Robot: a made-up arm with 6 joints. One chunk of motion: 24 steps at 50 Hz.
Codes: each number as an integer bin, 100 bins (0 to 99) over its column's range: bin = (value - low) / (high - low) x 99, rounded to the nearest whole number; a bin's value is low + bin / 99 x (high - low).
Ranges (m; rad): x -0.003..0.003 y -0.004..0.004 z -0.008..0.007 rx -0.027..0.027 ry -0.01..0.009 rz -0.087..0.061
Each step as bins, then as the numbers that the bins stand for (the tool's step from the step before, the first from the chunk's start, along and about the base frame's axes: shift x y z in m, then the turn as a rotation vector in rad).
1 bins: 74 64 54 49 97 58
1 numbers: 0.00148 0.00117 0.00018 -0.00027 0.00862 -0.00029
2 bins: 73 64 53 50 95 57
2 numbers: 0.00142 0.00117 0.00003 0.00027 0.00823 -0.00179
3 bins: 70 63 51 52 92 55
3 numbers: 0.00124 0.00109 -0.00027 0.00136 0.00766 -0.00478
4 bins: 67 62 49 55 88 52
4 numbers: 0.00106 0.00101 -0.00058 0.00300 0.00689 -0.00926
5 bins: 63 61 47 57 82 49
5 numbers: 0.00082 0.00093 -0.00088 0.00409 0.00574 -0.01375
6 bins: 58 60 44 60 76 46
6 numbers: 0.00052 0.00085 -0.00133 0.00573 0.00459 -0.01823
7 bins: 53 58 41 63 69 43
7 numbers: 0.00021 0.00069 -0.00179 0.00736 0.00324 -0.02272
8 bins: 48 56 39 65 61 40
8 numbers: -0.00009 0.00053 -0.00209 0.00845 0.00171 -0.02720
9 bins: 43 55 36 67 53 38
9 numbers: -0.00039 0.00044 -0.00255 0.00955 0.00017 -0.03019
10 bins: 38 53 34 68 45 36
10 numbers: -0.00070 0.00028 -0.00285 0.01009 -0.00136 -0.03318
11 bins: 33 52 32 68 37 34
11 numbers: -0.00100 0.00020 -0.00315 0.01009 -0.00290 -0.03617
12 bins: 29 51 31 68 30 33
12 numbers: -0.00124 0.00012 -0.00330 0.01009 -0.00424 -0.03767
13 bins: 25 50 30 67 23 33
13 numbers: -0.00148 0.00004 -0.00345 0.00955 -0.00559 -0.03767
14 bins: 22 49 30 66 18 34
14 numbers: -0.00167 -0.00004 -0.00345 0.00900 -0.00655 -0.03617
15 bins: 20 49 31 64 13 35
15 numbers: -0.00179 -0.00004 -0.00330 0.00791 -0.00751 -0.03468
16 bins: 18 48 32 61 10 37
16 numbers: -0.00191 -0.00012 -0.00315 0.00627 -0.00808 -0.03169
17 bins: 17 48 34 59 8 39
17 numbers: -0.00197 -0.00012 -0.00285 0.00518 -0.00846 -0.02870
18 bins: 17 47 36 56 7 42
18 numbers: -0.00197 -0.00020 -0.00255 0.00355 -0.00866 -0.02421
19 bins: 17 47 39 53 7 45
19 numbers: -0.00197 -0.00020 -0.00209 0.00191 -0.00866 -0.01973
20 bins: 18 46 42 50 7 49
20 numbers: -0.00191 -0.00028 -0.00164 0.00027 -0.00866 -0.01375
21 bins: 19 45 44 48 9 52
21 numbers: -0.00185 -0.00036 -0.00133 -0.00082 -0.00827 -0.00926
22 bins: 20 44 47 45 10 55
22 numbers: -0.00179 -0.00044 -0.00088 -0.00245 -0.00808 -0.00478
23 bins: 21 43 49 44 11 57
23 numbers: -0.00173 -0.00053 -0.00058 -0.00300 -0.00789 -0.00179
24 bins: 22 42 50 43 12 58
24 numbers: -0.00167 -0.00061 -0.00042 -0.00355 -0.00770 -0.00029
